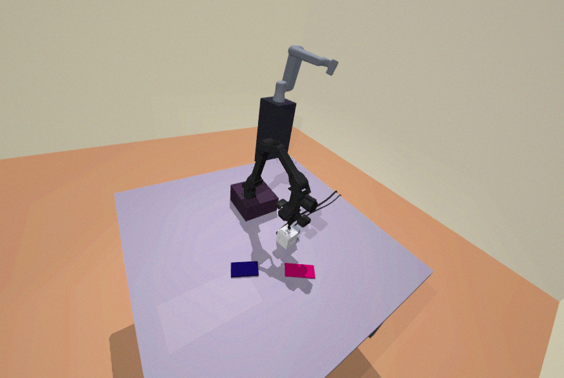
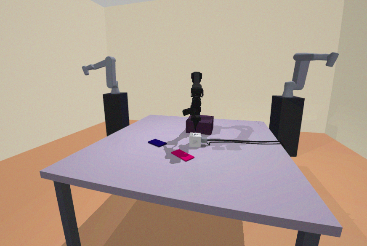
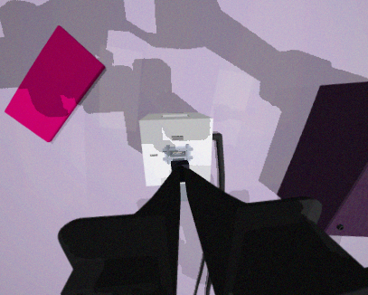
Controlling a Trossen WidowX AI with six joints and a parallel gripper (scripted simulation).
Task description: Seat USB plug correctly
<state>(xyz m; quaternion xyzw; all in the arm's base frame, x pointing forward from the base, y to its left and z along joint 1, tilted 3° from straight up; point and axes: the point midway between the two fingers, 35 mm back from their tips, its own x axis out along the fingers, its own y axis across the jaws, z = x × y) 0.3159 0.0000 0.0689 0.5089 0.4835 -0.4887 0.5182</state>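
My gripper tip is 2 cm above the dark USB plug. Also, from my gripper tip: dark blue card (1 cm behind, 27 cm to the right, 12 cm below); then grey socket (6 cm below); then magenta card (16 cm ahead, 8 cm to the right, 12 cm below).
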